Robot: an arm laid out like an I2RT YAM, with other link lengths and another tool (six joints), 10 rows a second.
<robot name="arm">
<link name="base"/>
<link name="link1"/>
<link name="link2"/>
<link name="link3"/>
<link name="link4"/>
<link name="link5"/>
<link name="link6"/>
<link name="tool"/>
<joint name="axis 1" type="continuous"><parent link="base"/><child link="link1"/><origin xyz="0 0 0.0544" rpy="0 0 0"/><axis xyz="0 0 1"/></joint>
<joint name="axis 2" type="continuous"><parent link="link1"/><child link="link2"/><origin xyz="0.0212 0.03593 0.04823" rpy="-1.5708 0 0"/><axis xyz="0 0 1"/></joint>
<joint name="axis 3" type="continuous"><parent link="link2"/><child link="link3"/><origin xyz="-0.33 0 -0.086" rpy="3.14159 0 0"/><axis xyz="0 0 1"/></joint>
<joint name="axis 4" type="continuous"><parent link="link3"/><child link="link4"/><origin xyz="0.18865 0.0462 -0.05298" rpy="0 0 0"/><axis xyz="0 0 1"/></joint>
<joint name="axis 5" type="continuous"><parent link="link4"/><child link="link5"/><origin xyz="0.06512 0.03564 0.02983" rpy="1.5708 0 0"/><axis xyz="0 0 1"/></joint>
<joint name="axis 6" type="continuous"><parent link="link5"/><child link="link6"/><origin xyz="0.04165 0 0.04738" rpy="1.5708 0 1.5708"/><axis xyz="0 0 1"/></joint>
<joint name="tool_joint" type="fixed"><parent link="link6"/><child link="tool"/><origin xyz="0.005 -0.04 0.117" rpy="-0.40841 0 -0.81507"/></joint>
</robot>
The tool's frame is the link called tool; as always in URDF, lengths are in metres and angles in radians. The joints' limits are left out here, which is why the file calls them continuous.
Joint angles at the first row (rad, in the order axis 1, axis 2, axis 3, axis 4, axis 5, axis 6):
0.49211, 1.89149, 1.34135, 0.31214, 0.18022, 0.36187
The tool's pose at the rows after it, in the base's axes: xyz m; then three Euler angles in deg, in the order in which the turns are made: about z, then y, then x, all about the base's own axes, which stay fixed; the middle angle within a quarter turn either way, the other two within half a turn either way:
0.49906 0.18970 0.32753 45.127 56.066 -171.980
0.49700 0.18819 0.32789 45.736 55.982 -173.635
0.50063 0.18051 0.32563 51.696 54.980 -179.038
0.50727 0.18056 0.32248 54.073 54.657 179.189
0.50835 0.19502 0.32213 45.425 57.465 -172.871
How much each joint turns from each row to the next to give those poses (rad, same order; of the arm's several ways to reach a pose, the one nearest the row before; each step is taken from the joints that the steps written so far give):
0.00164, 0.00219, 0.00267, -0.00480, -0.02281, -0.02576
0.00160, -0.00775, -0.00128, -0.01558, 0.01114, -0.01452
0.00141, 0.00651, 0.02619, -0.04597, 0.05638, 0.01827
0.00138, 0.02305, 0.02606, -0.00950, 0.02281, 0.01246
-0.00114, 0.01760, -0.04173, 0.11992, -0.07641, -0.03492

